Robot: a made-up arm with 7 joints. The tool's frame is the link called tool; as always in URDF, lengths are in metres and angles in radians. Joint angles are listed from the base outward. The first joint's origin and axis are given. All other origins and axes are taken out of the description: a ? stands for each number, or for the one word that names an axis. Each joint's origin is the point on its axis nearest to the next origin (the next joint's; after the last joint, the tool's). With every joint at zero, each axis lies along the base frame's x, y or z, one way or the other. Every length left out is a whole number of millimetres.
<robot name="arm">
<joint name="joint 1" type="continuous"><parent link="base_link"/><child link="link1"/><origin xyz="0.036 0 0.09"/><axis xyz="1 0 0"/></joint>
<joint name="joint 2" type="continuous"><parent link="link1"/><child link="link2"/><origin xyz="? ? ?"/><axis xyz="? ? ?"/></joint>
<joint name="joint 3" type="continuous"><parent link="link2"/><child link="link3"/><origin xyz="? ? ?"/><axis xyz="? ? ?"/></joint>
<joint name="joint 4" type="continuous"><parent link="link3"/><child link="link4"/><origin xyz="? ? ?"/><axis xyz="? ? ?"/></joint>
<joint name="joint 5" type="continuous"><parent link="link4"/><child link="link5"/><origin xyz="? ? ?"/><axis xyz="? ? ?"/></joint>
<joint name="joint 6" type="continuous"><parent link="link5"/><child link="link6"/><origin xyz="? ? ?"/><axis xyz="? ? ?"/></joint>
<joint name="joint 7" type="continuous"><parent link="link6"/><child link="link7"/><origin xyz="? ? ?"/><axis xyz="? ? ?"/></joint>
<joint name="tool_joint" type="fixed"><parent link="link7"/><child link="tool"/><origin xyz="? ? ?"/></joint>
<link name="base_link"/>
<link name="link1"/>
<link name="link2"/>
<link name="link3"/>
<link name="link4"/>
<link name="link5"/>
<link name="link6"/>
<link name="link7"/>
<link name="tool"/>
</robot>
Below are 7 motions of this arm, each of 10 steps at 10 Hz.
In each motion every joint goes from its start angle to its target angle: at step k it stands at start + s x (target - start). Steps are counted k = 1, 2, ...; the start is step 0. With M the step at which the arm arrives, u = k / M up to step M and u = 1 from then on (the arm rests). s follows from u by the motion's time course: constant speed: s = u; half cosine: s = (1 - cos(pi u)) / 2; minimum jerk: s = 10 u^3 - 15 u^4 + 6 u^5.
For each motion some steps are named. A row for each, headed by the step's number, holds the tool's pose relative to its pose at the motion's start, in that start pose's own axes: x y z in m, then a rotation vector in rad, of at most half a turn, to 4 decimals.
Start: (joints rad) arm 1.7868 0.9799 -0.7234 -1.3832 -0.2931 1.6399 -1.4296
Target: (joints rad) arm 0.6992 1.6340 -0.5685 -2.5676 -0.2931 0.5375 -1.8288
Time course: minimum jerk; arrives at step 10
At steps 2, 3, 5, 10:
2: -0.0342 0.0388 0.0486 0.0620 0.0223 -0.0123
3: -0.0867 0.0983 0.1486 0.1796 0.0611 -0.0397
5: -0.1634 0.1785 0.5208 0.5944 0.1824 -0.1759
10: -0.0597 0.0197 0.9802 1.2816 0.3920 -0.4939

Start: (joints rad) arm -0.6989 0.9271 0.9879 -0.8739 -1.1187 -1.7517 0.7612
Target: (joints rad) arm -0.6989 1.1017 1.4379 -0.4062 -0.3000 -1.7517 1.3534
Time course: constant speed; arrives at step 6
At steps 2, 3, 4, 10:
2: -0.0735 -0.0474 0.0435 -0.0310 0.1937 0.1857
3: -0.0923 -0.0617 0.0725 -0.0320 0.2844 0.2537
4: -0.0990 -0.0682 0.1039 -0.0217 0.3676 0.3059
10: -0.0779 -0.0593 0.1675 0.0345 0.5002 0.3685

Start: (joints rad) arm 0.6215 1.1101 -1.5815 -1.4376 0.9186 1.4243 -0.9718
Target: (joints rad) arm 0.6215 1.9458 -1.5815 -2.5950 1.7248 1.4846 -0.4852
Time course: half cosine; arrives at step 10
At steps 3, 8, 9, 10:
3: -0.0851 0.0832 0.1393 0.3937 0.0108 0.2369
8: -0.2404 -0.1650 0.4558 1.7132 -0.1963 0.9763
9: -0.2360 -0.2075 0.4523 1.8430 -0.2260 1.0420
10: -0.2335 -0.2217 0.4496 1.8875 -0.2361 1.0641

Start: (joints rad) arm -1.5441 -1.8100 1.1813 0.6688 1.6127 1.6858 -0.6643
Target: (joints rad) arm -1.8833 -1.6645 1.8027 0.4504 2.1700 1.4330 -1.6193
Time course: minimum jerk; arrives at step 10
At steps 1, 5, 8, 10:
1: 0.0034 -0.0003 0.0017 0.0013 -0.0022 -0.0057
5: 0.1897 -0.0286 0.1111 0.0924 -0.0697 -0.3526
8: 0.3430 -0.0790 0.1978 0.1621 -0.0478 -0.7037
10: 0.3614 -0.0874 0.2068 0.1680 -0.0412 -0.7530

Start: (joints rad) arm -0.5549 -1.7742 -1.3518 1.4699 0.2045 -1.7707 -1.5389
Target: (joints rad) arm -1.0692 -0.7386 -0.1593 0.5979 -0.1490 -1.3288 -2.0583
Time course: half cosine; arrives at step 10
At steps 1, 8, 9, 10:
1: -0.0131 0.0244 -0.0029 0.0301 0.0213 0.0414
8: -0.8059 -0.0580 0.4764 0.9415 1.0243 1.7462
9: -0.8133 -0.1620 0.5290 0.9843 1.1398 1.8898
10: -0.8110 -0.1992 0.5461 0.9972 1.1813 1.9390

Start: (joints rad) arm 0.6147 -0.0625 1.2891 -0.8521 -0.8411 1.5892 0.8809
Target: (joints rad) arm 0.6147 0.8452 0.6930 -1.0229 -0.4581 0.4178 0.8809
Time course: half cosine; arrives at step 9
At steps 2, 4, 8, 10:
2: -0.0122 -0.0223 -0.0238 -0.0908 0.0794 -0.1872
4: -0.0607 -0.1100 -0.0871 -0.3827 0.2428 -0.5996
8: -0.2294 -0.3489 -0.1228 -1.1004 0.3244 -1.0533
10: -0.2391 -0.3622 -0.1195 -1.1413 0.3183 -1.0634

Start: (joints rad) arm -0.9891 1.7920 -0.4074 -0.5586 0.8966 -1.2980 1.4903
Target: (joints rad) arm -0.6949 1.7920 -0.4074 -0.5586 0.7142 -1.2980 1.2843
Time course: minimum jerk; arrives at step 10
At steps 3, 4, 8, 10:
3: 0.0029 -0.0353 -0.0233 -0.0614 0.0055 0.0020
4: 0.0070 -0.0703 -0.0440 -0.1198 0.0078 0.0039
8: 0.0378 -0.2249 -0.1111 -0.3565 -0.0114 0.0118
10: 0.0419 -0.2400 -0.1158 -0.3782 -0.0156 0.0127

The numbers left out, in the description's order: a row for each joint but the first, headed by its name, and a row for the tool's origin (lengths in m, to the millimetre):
joint 2: xyz 0 -0.085 -0.206, axis 0 0 1
joint 3: xyz 0.002 0.014 0, axis -1 0 0
joint 4: xyz 0 -0.058 -0.343, axis 0 0 -1
joint 5: xyz -0.073 -0.029 0, axis 1 0 0
joint 6: xyz 0 0.272 -0.166, axis 0 0 1
joint 7: xyz -0.05 -0.194 0, axis 0 0 1
tool: xyz 0.024 0.335 0

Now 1 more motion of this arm.
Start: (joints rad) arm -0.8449 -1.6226 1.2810 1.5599 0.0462 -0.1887 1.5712
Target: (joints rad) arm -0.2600 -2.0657 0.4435 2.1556 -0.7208 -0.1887 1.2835
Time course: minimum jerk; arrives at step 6
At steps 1, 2, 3, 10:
1: -0.0141 0.0117 0.0040 0.0184 0.0530 -0.0172
2: -0.0876 0.0612 0.0230 0.0894 0.3277 -0.0997
3: -0.2230 0.1170 0.0554 0.1340 0.8239 -0.2320
10: -0.4715 0.1500 0.1376 0.0146 1.7234 -0.4686

